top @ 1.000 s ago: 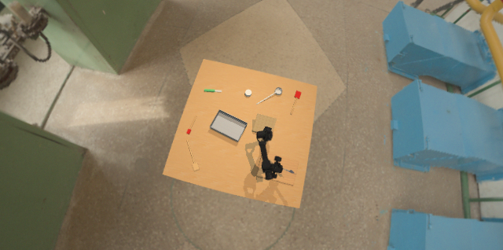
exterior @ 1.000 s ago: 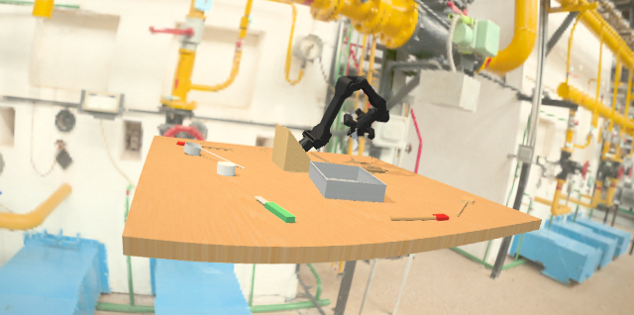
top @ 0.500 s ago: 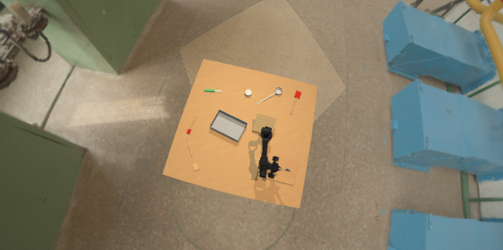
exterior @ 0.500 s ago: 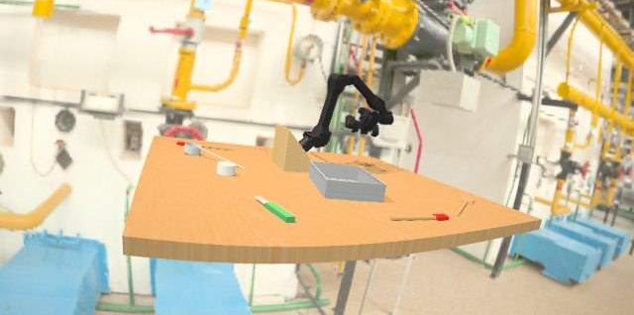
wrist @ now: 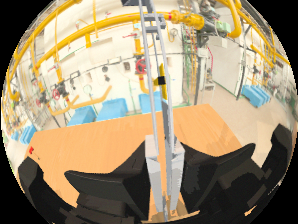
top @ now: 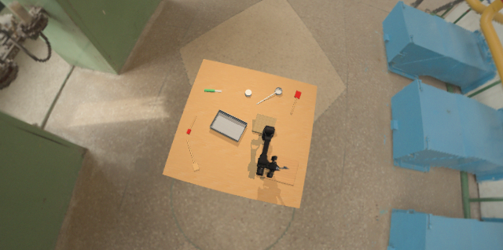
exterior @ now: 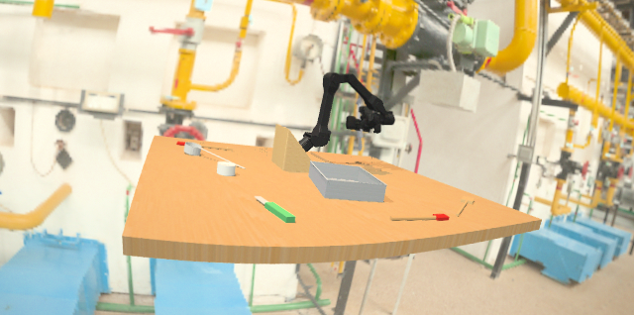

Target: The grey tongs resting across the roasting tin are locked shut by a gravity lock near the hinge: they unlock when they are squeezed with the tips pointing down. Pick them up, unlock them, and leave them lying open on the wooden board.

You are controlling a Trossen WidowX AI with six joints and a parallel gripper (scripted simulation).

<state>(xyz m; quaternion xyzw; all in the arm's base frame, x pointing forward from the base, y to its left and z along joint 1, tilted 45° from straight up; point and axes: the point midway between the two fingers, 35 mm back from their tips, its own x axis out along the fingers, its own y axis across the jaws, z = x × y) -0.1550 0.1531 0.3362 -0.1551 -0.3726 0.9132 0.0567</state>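
Now: gripper tip 17 cm above the wooden board and 3 cm to the left of it. Also, from my gripper tip: grey roasting tin 56 cm ahead, 29 cm to the right, 15 cm below; red spatula 77 cm to the right, 17 cm below, 2 cm behind.
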